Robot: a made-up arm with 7 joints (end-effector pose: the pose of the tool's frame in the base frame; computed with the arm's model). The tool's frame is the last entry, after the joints.
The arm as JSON. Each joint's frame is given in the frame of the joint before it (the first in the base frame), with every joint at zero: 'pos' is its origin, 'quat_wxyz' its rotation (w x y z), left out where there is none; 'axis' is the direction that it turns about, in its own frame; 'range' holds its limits. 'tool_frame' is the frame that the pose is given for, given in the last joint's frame.
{
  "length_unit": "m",
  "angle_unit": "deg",
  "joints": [
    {
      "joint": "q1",
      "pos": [
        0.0,
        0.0,
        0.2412
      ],
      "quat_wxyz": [
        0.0,
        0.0,
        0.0,
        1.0
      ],
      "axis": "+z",
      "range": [
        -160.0,
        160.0
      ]
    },
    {
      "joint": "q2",
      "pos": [
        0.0,
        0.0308,
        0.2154
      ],
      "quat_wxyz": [
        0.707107,
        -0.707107,
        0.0,
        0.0
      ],
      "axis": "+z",
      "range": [
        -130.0,
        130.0
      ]
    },
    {
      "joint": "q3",
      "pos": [
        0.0,
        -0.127,
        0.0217
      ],
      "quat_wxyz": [
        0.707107,
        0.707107,
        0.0,
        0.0
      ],
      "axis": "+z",
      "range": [
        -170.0,
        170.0
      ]
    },
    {
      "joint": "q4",
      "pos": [
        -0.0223,
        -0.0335,
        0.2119
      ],
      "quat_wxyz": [
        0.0,
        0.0,
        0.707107,
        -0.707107
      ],
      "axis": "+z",
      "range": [
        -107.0,
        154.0
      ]
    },
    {
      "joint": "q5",
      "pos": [
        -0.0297,
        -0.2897,
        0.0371
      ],
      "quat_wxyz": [
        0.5,
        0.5,
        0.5,
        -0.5
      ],
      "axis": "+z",
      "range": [
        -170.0,
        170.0
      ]
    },
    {
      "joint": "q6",
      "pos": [
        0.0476,
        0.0,
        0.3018
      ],
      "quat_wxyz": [
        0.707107,
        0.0,
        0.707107,
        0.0
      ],
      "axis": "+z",
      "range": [
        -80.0,
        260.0
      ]
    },
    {
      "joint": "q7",
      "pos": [
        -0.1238,
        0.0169,
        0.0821
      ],
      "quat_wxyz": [
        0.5,
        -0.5,
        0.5,
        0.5
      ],
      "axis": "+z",
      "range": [
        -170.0,
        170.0
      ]
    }
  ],
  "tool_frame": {
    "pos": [
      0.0,
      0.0,
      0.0
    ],
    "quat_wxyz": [
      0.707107,
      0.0,
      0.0,
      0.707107
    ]
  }
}
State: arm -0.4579 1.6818 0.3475 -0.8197 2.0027 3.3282 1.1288
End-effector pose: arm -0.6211 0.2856 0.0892 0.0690 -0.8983 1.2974
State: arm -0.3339 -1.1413 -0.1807 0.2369 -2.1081 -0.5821 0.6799
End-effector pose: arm 0.9111 -0.3035 0.8777 0.3846 -1.0667 0.0997
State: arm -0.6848 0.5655 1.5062 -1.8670 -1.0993 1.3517 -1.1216
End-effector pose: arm -0.4441 -0.3745 0.3457 -0.4477 -2.0501 1.8545
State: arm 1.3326 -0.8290 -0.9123 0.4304 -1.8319 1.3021 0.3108
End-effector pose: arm 0.2717 0.8655 0.9096 0.1323 1.0352 1.6462
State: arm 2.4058 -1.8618 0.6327 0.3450 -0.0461 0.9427 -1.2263
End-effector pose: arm -0.6821 0.6418 0.0302 0.3045 -2.5063 0.0640
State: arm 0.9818 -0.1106 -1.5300 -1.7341 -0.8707 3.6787 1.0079
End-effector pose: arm -0.3409 0.1686 0.6284 -1.4458 1.6421 -0.5526
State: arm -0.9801 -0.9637 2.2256 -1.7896 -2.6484 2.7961 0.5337
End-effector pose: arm -0.3190 -0.4748 0.4871 0.6625 -0.9854 1.2604
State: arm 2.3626 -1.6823 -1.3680 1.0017 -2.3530 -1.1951 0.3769
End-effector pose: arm -0.2623 0.9085 0.2015 -0.1272 -1.3296 2.0329
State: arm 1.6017 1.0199 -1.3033 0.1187 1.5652 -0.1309 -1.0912
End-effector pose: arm 0.2487 -0.7934 1.1288 0.0975 -0.9363 -2.3128
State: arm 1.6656 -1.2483 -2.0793 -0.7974 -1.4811 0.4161 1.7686
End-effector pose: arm -0.5001 0.7575 0.3304 0.7677 -0.4351 -2.1338
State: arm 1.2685 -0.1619 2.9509 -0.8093 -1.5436 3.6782 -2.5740
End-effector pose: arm 0.2954 0.4358 0.9349 1.9856 -0.4691 1.1692
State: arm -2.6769 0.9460 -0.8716 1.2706 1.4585 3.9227 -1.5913
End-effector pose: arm -0.1175 0.3542 1.0344 -2.9361 -0.2397 -0.7307
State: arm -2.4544 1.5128 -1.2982 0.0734 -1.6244 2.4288 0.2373
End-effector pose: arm 0.7091 0.4729 0.6456 -0.7915 0.0374 -1.9708
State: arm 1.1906 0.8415 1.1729 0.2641 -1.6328 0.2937 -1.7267
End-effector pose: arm -0.3481 -0.7696 1.1185 0.3892 0.5250 2.0758
